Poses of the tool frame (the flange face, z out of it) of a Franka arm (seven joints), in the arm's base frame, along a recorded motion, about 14 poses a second.
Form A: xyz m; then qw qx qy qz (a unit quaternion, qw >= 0).
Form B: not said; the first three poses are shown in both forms.
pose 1, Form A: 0.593, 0.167, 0.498, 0.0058, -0.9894, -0.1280, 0.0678
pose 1, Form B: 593, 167, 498, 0.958, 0.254, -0.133, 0.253, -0.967, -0.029
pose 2, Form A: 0.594, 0.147, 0.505, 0.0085, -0.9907, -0.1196, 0.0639
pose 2, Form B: 594, 147, 505, 0.963, 0.238, -0.125, 0.236, -0.971, -0.032
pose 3, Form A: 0.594, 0.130, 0.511, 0.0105, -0.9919, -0.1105, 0.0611
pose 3, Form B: 594, 130, 511, 0.968, 0.221, -0.119, 0.218, -0.975, -0.034
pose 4, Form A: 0.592, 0.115, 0.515, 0.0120, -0.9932, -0.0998, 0.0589
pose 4, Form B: 592, 115, 515, 0.973, 0.200, -0.115, 0.197, -0.980, -0.036
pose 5, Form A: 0.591, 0.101, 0.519, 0.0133, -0.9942, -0.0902, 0.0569
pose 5, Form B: 591, 101, 519, 0.977, 0.181, -0.111, 0.178, -0.983, -0.037
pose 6, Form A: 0.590, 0.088, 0.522, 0.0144, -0.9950, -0.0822, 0.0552
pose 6, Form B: 590, 88, 522, 0.980, 0.165, -0.107, 0.162, -0.986, -0.038
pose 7, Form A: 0.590, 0.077, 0.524, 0.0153, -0.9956, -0.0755, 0.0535
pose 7, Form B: 590, 77, 524, 0.983, 0.152, -0.104, 0.149, -0.988, -0.039
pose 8, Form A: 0.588, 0.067, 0.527, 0.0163, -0.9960, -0.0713, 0.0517
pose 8, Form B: 588, 67, 527, 0.984, 0.144, -0.101, 0.140, -0.989, -0.040
